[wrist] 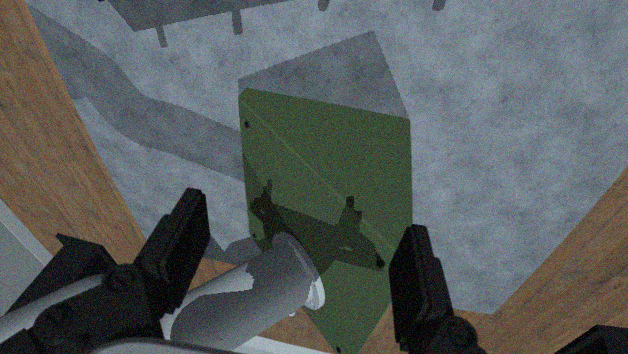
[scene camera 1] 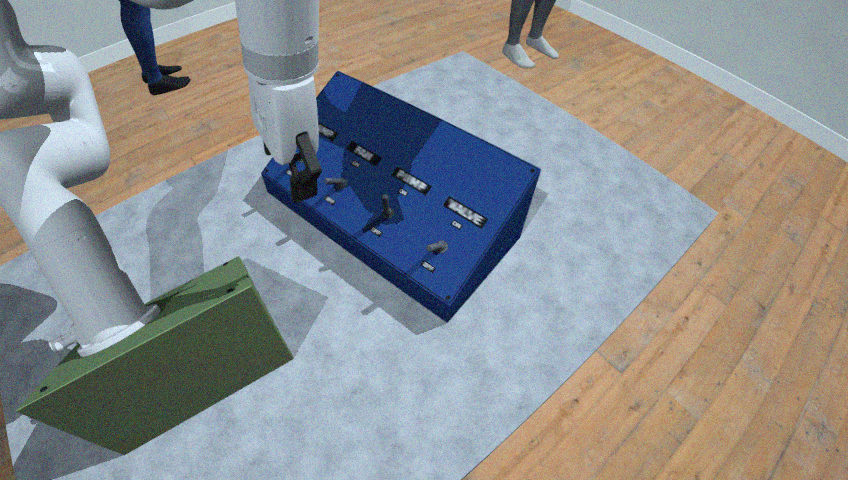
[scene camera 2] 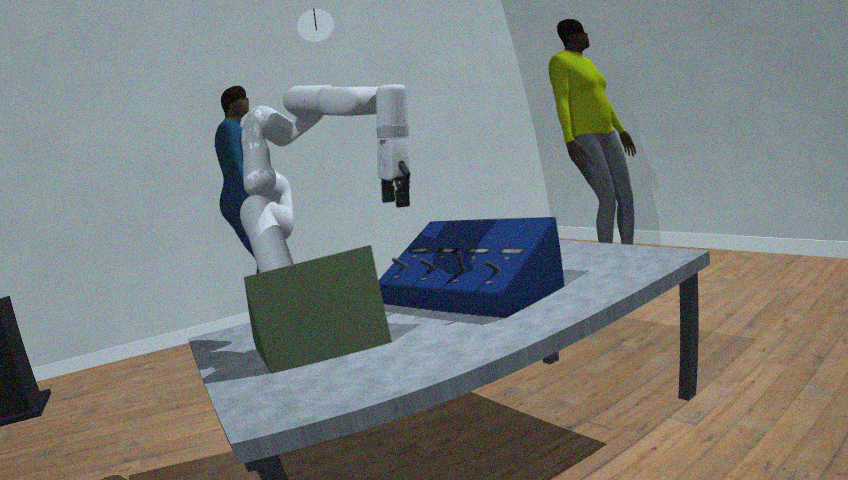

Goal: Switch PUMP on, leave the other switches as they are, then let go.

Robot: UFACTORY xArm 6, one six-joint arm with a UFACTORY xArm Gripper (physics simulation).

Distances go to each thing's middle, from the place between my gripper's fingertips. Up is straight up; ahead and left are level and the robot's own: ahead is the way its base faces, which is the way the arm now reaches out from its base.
I see my gripper 22 cm short of the blue switch panel (scene camera 1: 444,184), 21 cm above it and 8 cm to the right of it.
